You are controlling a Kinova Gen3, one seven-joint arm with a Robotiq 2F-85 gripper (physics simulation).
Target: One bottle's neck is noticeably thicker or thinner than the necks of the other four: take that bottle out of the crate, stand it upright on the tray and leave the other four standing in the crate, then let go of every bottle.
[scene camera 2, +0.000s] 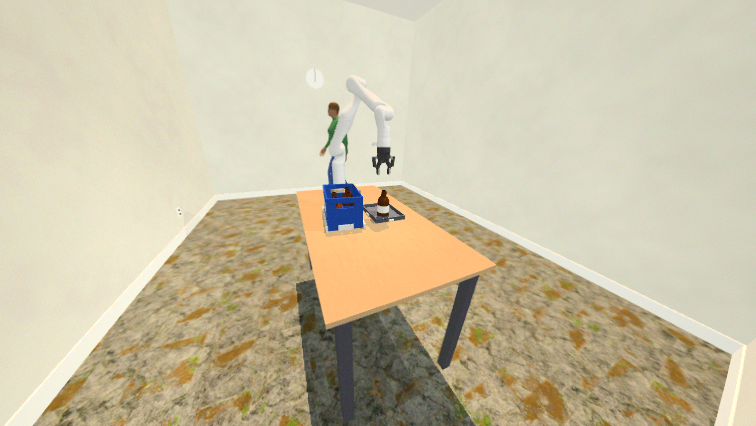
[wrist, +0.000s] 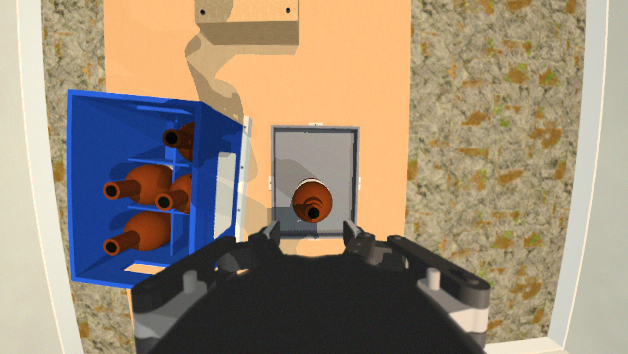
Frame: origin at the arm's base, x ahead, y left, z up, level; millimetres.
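Seen in the pictures: gripper, between the fingertips: (scene camera 2: pixel 383 174) (wrist: pixel 311 231).
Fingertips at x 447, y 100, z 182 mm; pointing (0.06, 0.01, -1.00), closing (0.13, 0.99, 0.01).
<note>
Pixels of each thing's middle, then the offset from my fingertips to it. "spot": a spot on its surface instead. Level surfaces: height alone.
- brown bottle with a white label, middle of its body: (wrist: pixel 312 201) (scene camera 2: pixel 383 202) dx +11, dy +3, dz -169 mm
- grey tray, middle of its body: (wrist: pixel 315 183) (scene camera 2: pixel 382 211) dx -13, dy +14, dz -239 mm
- blue crate, middle of its body: (wrist: pixel 175 188) (scene camera 2: pixel 341 204) dx -48, dy -244, dz -164 mm
- top, a spot on its surface: (wrist: pixel 171 138) spot: dx -121, dy -178, dz -89 mm
- wooden table, height of its surface: dz -252 mm
A brown bottle with a white label (scene camera 2: pixel 383 203) (wrist: pixel 312 200) stands upright on the grey tray (scene camera 2: pixel 397 216) (wrist: pixel 315 150), towards its near end in the wrist view. The blue crate (scene camera 2: pixel 344 215) (wrist: pixel 132 280) stands beside the tray. In the wrist view, several brown bottles stand in the crate: one at the top (wrist: pixel 171 138), two in the middle (wrist: pixel 147 185) (wrist: pixel 164 201) and one at the lower left (wrist: pixel 145 232). Their lower parts are partly hidden by crate walls. My gripper (scene camera 2: pixel 383 172) (wrist: pixel 311 231) is open and empty, well above the bottle on the tray.
The wooden table (scene camera 2: pixel 391 254) (wrist: pixel 350 65) carries the crate and tray. The robot's base plate (wrist: pixel 250 11) is at the top of the wrist view. A person in a green top (scene camera 2: pixel 332 129) is behind the arm. White brackets (wrist: pixel 243 175) run along the crate's foot.
</note>
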